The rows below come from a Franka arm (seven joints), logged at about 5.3 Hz.
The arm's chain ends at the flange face. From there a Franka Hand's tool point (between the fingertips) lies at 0.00 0.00 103.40 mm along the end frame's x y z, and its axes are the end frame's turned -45 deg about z.
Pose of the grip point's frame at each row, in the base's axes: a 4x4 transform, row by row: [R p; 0 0 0 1], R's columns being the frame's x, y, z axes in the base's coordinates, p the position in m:
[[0.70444, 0.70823, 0.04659, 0.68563], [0.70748, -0.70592, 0.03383, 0.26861], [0.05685, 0.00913, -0.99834, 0.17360], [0, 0, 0, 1]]
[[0.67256, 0.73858, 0.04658, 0.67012], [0.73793, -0.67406, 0.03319, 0.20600], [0.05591, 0.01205, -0.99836, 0.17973], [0, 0, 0, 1]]
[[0.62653, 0.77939, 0.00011, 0.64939], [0.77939, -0.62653, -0.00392, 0.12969], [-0.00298, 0.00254, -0.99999, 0.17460], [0, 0, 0, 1]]
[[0.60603, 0.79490, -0.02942, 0.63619], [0.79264, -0.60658, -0.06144, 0.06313], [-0.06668, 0.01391, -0.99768, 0.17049], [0, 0, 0, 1]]
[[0.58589, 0.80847, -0.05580, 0.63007], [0.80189, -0.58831, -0.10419, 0.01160], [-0.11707, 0.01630, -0.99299, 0.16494], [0, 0, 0, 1]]
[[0.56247, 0.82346, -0.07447, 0.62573], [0.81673, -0.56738, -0.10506, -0.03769], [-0.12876, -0.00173, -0.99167, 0.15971], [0, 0, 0, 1]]
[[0.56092, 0.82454, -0.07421, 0.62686], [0.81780, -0.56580, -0.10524, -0.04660], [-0.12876, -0.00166, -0.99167, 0.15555], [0, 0, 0, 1]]
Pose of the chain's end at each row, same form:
[[0.99891, 0.00268, 0.04659, 0.68081], [0.00110, -0.99942, 0.03383, 0.26511], [0.04665, -0.03374, -0.99834, 0.27683], [0, 0, 0, 1]]
[[0.99783, 0.04668, 0.04658, 0.66530], [0.04516, -0.99843, 0.03319, 0.20257], [0.04805, -0.03101, -0.99836, 0.28296], [0, 0, 0, 1]]
[[0.99414, 0.10809, 0.00011, 0.64938], [0.10809, -0.99414, -0.00392, 0.13010], [-0.00031, 0.00390, -0.99999, 0.27800], [0, 0, 0, 1]]
[[0.99061, 0.13355, -0.02942, 0.63923], [0.13156, -0.98940, -0.06144, 0.06948], [-0.03731, 0.05699, -0.99768, 0.27365], [0, 0, 0, 1]]
[[0.98596, 0.15739, -0.05580, 0.63584], [0.15102, -0.98302, -0.10419, 0.02237], [-0.07126, 0.09431, -0.99299, 0.26762], [0, 0, 0, 1]]
[[0.98000, 0.18455, -0.07447, 0.63343], [0.17632, -0.97871, -0.10506, -0.02683], [-0.09227, 0.08982, -0.99167, 0.26225], [0, 0, 0, 1]]
[[0.97967, 0.18641, -0.07421, 0.63453], [0.17819, -0.97835, -0.10524, -0.03572], [-0.09222, 0.08987, -0.99167, 0.25809], [0, 0, 0, 1]]

